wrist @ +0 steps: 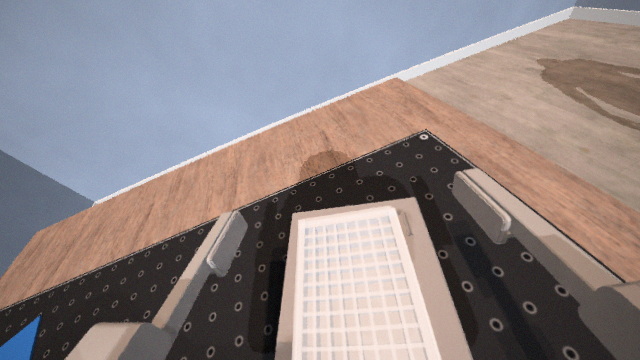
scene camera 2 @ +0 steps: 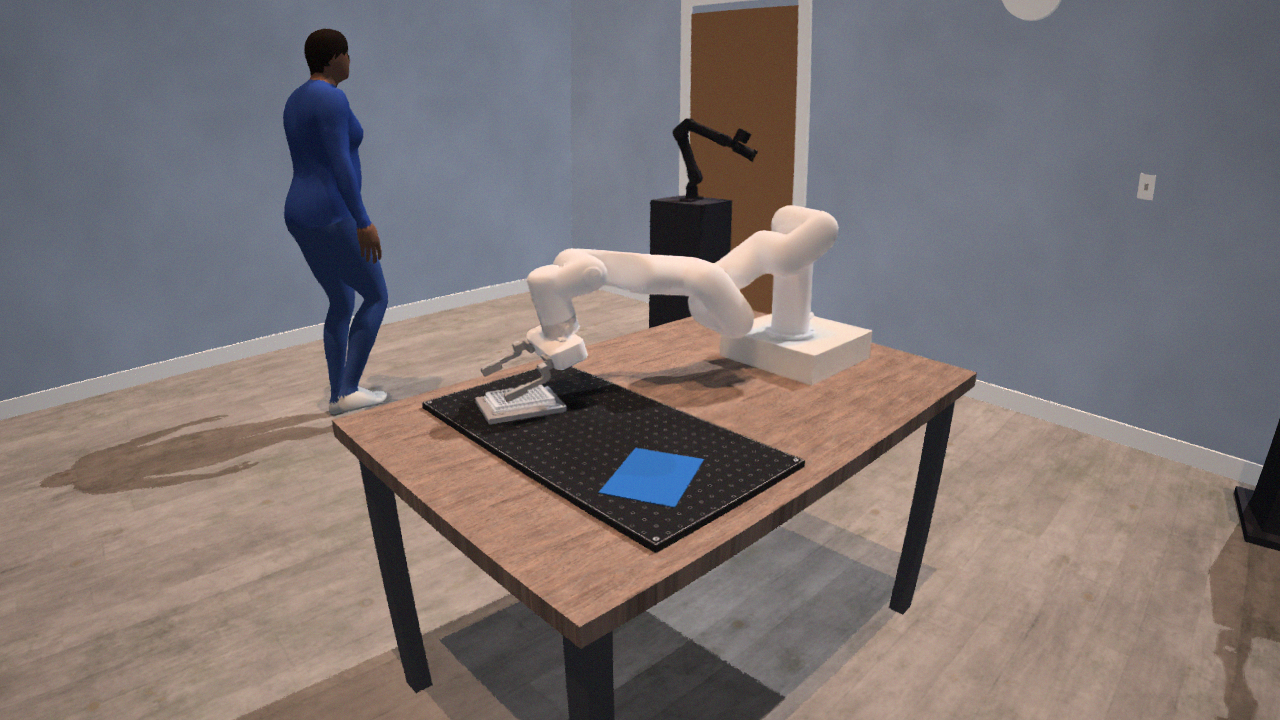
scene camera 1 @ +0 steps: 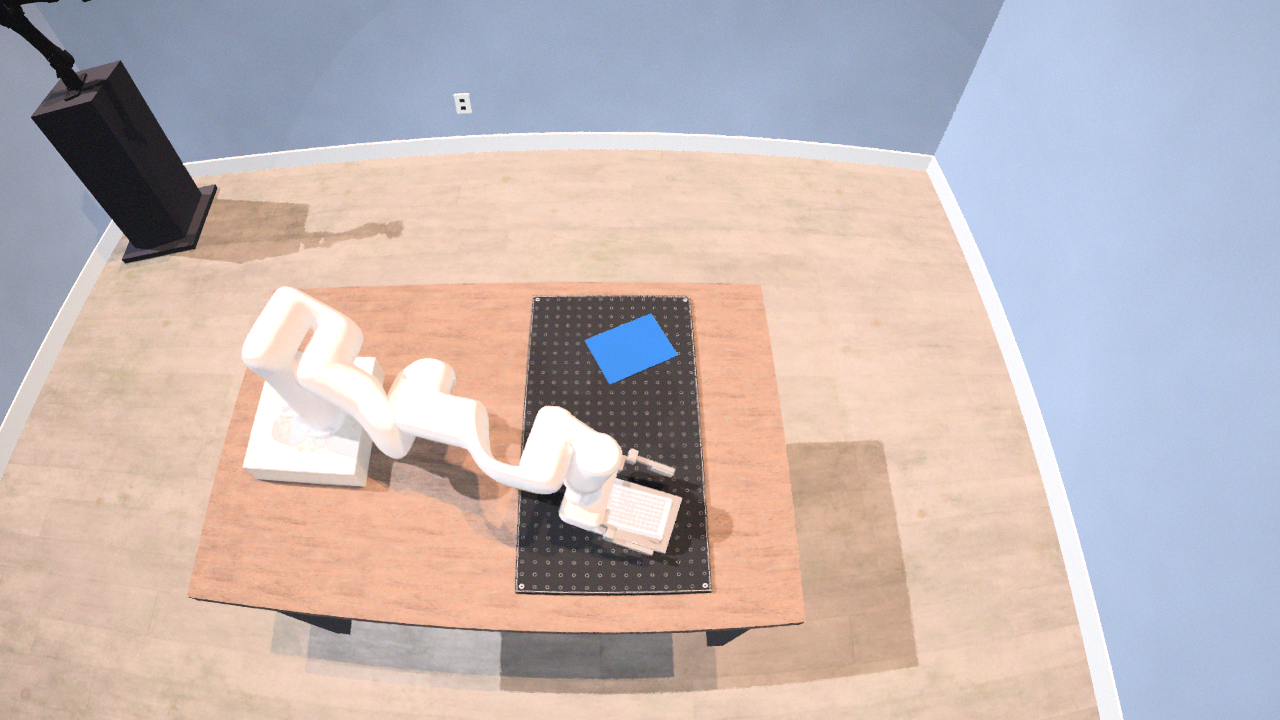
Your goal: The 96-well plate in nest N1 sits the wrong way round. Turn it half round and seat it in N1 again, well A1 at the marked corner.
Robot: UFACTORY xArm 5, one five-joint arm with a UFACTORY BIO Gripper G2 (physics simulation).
Scene:
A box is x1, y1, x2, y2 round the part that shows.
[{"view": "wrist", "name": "gripper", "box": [65, 168, 639, 359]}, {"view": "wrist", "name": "white 96-well plate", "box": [292, 206, 440, 359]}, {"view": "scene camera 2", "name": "white 96-well plate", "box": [484, 385, 555, 413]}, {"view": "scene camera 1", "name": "gripper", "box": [559, 446, 674, 555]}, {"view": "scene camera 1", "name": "white 96-well plate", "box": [606, 484, 671, 539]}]

